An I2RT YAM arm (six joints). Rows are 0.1 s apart.
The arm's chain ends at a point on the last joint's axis. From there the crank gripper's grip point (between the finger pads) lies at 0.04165 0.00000 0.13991 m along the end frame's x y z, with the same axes.
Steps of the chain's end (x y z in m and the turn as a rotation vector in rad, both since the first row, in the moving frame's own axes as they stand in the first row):
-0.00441 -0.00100 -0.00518 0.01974 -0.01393 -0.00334
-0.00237 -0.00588 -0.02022 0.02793 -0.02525 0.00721
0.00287 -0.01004 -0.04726 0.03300 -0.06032 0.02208
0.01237 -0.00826 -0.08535 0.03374 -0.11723 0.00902
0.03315 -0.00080 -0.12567 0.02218 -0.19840 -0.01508
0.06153 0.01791 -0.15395 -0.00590 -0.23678 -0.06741
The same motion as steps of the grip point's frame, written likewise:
-0.00637 -0.00390 -0.00464 0.01974 -0.01393 -0.00334
-0.00590 -0.00951 -0.01926 0.02793 -0.02525 0.00721
-0.00560 -0.01387 -0.04507 0.03300 -0.06032 0.02208
-0.00426 -0.01275 -0.08151 0.03374 -0.11723 0.00902
0.00473 -0.00439 -0.12025 0.02218 -0.19840 -0.01508
0.02751 0.01709 -0.14808 -0.00590 -0.23678 -0.06741

